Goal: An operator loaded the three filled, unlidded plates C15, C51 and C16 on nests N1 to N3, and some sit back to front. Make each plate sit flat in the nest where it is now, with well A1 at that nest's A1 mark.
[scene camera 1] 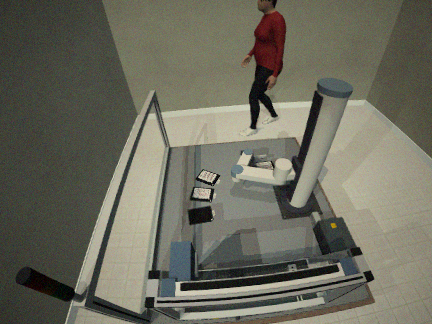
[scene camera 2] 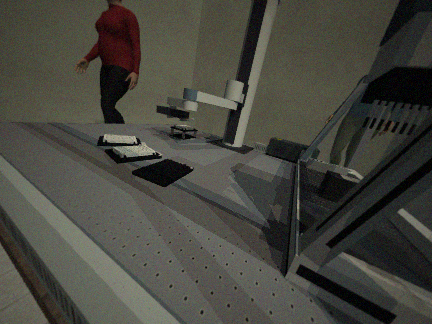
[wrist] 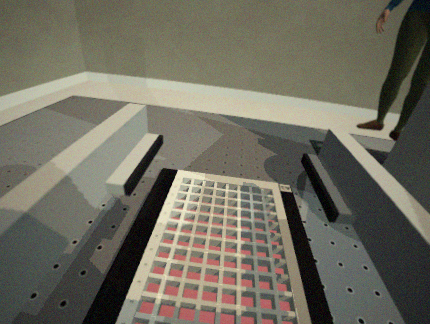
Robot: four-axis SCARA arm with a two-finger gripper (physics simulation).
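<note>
A white well plate with pink-red wells [scene camera 1: 265,164] [scene camera 2: 183,126] [wrist: 220,240] lies on a raised black nest [scene camera 2: 184,134] [wrist: 150,215]. In the wrist view the nest's A1 mark [wrist: 285,188] is at the far right corner; the plate's letters are not legible. My gripper [scene camera 2: 176,112] [wrist: 234,134] is open and empty above it, a finger standing off each side. Two more white plates, one [scene camera 1: 208,177] [scene camera 2: 120,139] at the back and one [scene camera 1: 202,194] [scene camera 2: 135,151] in front of it, lie on black nests. A black holder [scene camera 1: 201,215] [scene camera 2: 164,172] nearest camera 2 carries no plate. Plate names are unreadable.
The arm's column [scene camera 1: 322,145] [scene camera 2: 252,75] stands right of the raised nest. A dark box [scene camera 1: 331,235] [scene camera 2: 286,149] is near its foot. A blue block [scene camera 1: 182,260] and a framed guard [scene camera 1: 260,280] stand at the front. A red-shirted person [scene camera 1: 270,42] [scene camera 2: 117,37] is beyond the table.
</note>
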